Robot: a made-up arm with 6 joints. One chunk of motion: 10 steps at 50 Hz.
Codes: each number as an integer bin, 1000 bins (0 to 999) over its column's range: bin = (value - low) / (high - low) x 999, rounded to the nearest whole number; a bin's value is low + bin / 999 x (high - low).
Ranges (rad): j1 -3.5..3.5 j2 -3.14..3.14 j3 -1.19..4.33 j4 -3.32..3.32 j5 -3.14..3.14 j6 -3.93..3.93
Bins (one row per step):
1: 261 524 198 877 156 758
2: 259 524 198 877 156 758
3: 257 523 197 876 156 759
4: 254 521 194 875 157 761
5: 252 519 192 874 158 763
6: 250 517 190 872 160 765
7: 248 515 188 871 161 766
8: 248 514 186 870 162 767
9: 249 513 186 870 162 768
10: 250 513 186 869 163 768
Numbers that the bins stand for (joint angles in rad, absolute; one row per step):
1: -1.6712 0.1540 -0.0959 2.5091 -2.1593 2.0338
2: -1.6852 0.1540 -0.0959 2.5091 -2.1593 2.0338
3: -1.6992 0.1477 -0.1015 2.5025 -2.1593 2.0417
4: -1.7202 0.1352 -0.1180 2.4958 -2.1531 2.0574
5: -1.7342 0.1226 -0.1291 2.4892 -2.1468 2.0732
6: -1.7482 0.1100 -0.1402 2.4759 -2.1342 2.0889
7: -1.7623 0.0974 -0.1512 2.4692 -2.1279 2.0968
8: -1.7623 0.0912 -0.1623 2.4626 -2.1216 2.1047
9: -1.7553 0.0849 -0.1623 2.4626 -2.1216 2.1125
10: -1.7482 0.0849 -0.1623 2.4559 -2.1153 2.1125

